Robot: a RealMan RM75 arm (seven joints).
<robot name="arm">
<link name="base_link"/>
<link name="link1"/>
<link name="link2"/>
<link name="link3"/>
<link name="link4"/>
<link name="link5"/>
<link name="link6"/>
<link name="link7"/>
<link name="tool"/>
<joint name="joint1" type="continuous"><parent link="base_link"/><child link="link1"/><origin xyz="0 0 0.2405" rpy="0 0 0"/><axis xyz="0 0 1"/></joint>
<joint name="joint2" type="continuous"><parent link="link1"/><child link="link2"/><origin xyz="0 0 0" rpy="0 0 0"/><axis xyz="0 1 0"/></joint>
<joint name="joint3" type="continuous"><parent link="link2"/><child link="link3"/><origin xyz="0 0 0.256" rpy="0 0 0"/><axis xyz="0 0 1"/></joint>
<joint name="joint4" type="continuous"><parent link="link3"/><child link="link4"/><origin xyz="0 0 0" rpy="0 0 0"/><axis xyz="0 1 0"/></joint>
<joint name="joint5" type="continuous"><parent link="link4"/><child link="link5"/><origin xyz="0 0 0.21" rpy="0 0 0"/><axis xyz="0 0 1"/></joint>
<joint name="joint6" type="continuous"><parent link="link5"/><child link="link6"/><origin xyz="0 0 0" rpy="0 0 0"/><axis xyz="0 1 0"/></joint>
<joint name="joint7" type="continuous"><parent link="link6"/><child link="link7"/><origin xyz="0 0 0.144" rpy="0 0 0"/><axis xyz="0 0 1"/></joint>
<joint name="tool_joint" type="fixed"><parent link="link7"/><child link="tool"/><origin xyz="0 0 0" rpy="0 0 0"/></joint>
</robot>
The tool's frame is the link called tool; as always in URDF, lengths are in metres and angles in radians. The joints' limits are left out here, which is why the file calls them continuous.
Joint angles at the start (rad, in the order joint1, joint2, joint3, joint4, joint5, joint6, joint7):
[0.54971, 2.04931, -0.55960, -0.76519, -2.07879, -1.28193, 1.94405]
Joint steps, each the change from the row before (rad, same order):
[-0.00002, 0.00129, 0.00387, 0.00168, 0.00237, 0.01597, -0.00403]
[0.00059, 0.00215, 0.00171, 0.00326, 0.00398, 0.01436, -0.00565]
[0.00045, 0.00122, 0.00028, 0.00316, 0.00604, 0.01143, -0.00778]
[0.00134, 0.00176, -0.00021, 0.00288, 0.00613, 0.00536, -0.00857]
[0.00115, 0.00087, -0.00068, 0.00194, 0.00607, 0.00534, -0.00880]
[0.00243, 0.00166, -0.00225, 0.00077, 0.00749, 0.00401, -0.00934]
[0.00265, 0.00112, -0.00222, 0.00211, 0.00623, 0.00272, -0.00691]
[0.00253, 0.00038, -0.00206, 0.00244, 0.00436, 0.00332, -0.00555]
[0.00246, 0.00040, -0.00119, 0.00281, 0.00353, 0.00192, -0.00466]
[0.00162, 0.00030, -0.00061, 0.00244, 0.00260, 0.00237, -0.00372]
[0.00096, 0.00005, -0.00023, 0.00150, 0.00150, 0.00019, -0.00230]
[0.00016, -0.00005, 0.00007, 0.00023, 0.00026, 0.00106, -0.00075]
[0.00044, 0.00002, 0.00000, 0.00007, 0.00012, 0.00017, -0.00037]
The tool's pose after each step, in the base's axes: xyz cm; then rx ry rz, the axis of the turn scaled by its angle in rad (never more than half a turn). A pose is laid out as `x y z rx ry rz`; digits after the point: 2 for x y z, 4 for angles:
29.60 37.97 5.61 -2.1739 1.2516 0.6621
29.68 38.08 5.58 -2.1611 1.2482 0.6635
29.72 38.19 5.58 -2.1524 1.2414 0.6657
29.66 38.27 5.50 -2.1510 1.2336 0.6701
29.60 38.36 5.49 -2.1497 1.2238 0.6731
29.44 38.48 5.44 -2.1518 1.2110 0.6779
29.28 38.59 5.37 -2.1545 1.2023 0.6825
29.17 38.69 5.32 -2.1564 1.1952 0.6847
29.06 38.76 5.26 -2.1587 1.1902 0.6874
29.01 38.82 5.21 -2.1592 1.1867 0.6890
28.97 38.84 5.18 -2.1605 1.1847 0.6904
28.97 38.86 5.19 -2.1598 1.1838 0.6901
28.96 38.87 5.19 -2.1601 1.1830 0.6902

